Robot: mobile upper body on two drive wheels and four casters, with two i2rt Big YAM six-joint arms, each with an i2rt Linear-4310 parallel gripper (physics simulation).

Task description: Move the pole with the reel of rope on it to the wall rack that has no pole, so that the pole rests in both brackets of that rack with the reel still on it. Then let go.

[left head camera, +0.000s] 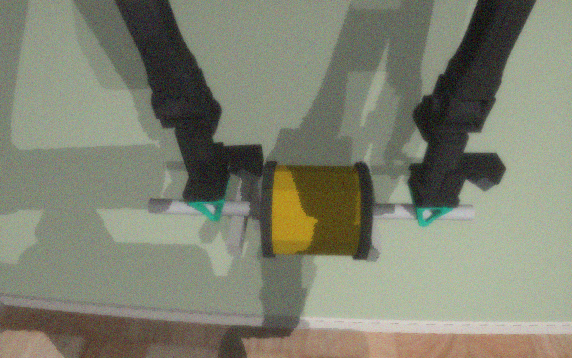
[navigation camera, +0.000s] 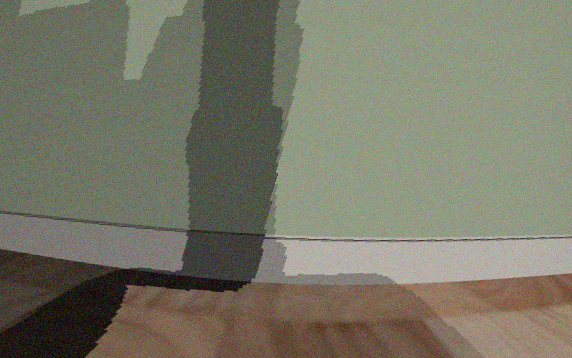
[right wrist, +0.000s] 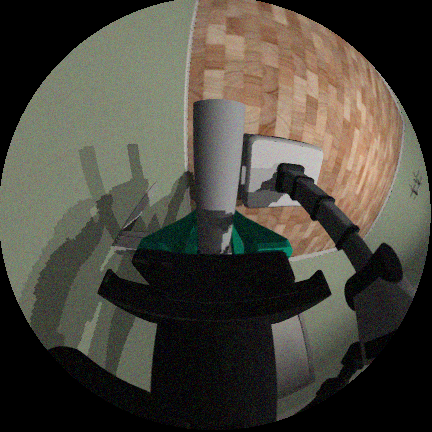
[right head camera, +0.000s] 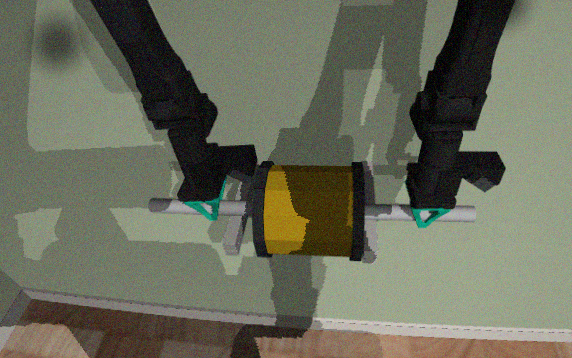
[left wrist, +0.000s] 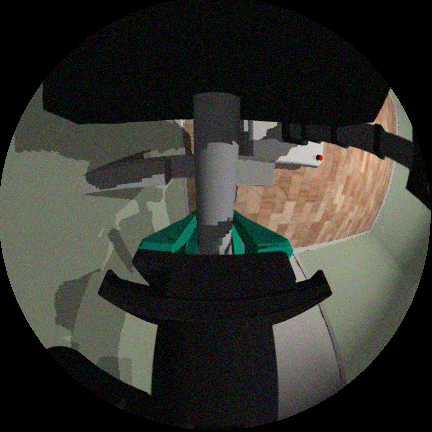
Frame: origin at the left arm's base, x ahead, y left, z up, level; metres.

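Where they show: left gripper, fingertip midpoint: point(left head camera: 217, 214) point(right head camera: 215, 214) point(left wrist: 214, 213); right gripper, fingertip midpoint: point(left head camera: 420, 219) point(right wrist: 214, 212) point(right head camera: 420, 221).
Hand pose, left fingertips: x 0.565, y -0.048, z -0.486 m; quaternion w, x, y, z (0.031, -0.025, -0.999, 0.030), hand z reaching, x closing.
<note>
After its pixels a point has its place.
The pole point(left head camera: 390, 211) {x 0.535, y -0.378, z -0.454 m} point(right head camera: 390, 212) {x 0.535, y -0.383, z -0.454 m} point(left wrist: 216, 185) {x 0.563, y -0.090, z -0.451 m} point(right wrist: 219, 150) {x 0.537, y -0.510, z -0.450 m} lies about level in front of the green wall, with the yellow reel with black flanges point(left head camera: 320, 210) {x 0.500, y -0.242, z -0.405 m} point(right head camera: 310, 210) {x 0.501, y -0.240, z -0.405 m} point(left wrist: 216, 60) on it. My left gripper point(left head camera: 207, 207) {x 0.565, y -0.048, z -0.486 m} point(right head camera: 202, 208) {x 0.565, y -0.048, z -0.486 m} point(left wrist: 214, 213) {x 0.565, y -0.048, z -0.486 m} is shut on the pole left of the reel. My right gripper point(left head camera: 431, 214) {x 0.540, y -0.444, z -0.488 m} point(right head camera: 428, 215) {x 0.540, y -0.444, z -0.488 m} point(right wrist: 214, 212) {x 0.540, y -0.444, z -0.488 m} is shut on it right of the reel. A grey left bracket point(left head camera: 236, 235) {x 0.522, y -0.088, z -0.498 m} point(right head camera: 232, 237) {x 0.516, y -0.088, z -0.498 m} point(left wrist: 256, 171) {x 0.520, y -0.085, z -0.498 m} passes behind the pole in the left wrist view; contact is unclear. The right bracket point(left head camera: 374, 248) {x 0.485, y -0.345, z -0.498 m} point(right head camera: 370, 245) {x 0.494, y -0.346, z -0.498 m} is mostly hidden behind the reel.
The green wall point(left head camera: 450, 280) {x 0.698, y -0.716, z -1.012 m} point(navigation camera: 425, 125) {x 0.713, y -0.511, z -1.108 m} stands behind the pole, with a pale skirting point(left head camera: 425, 326) {x 0.685, y -0.715, z -1.344 m} point(navigation camera: 425, 260) {x 0.699, y -0.526, z -1.363 m} above the wooden floor point(navigation camera: 350, 310) {x 0.633, y -0.355, z -1.410 m}. A white base box point(right wrist: 265, 155) {x 0.203, y -0.366, z -1.150 m} point(left wrist: 305, 154) {x -0.114, y -0.053, z -1.150 m} stands on the floor. Arm shadows cross the wall.
</note>
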